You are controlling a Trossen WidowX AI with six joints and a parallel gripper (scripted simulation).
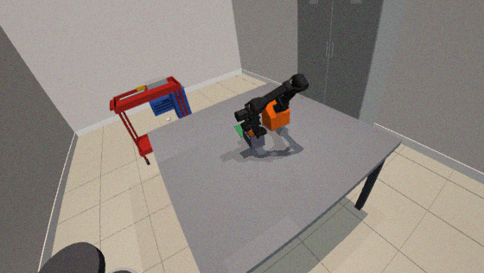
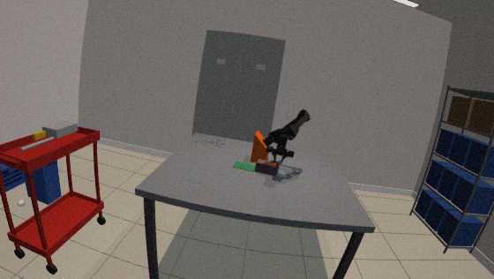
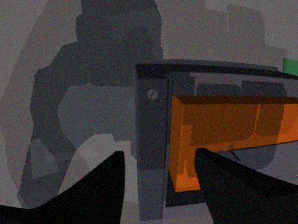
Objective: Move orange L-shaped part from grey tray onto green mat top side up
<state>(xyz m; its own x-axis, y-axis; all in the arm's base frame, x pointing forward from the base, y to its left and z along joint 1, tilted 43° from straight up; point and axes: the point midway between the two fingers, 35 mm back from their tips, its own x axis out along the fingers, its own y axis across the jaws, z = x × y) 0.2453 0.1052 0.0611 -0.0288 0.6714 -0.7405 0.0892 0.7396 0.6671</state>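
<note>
My gripper tip is now 10 mm past the orange L-shaped part, 50 mm to the left of it and 30 mm above it. From my gripper tip the other things lie so: green mat (20 mm behind, 220 mm to the right, 90 mm below).
</note>
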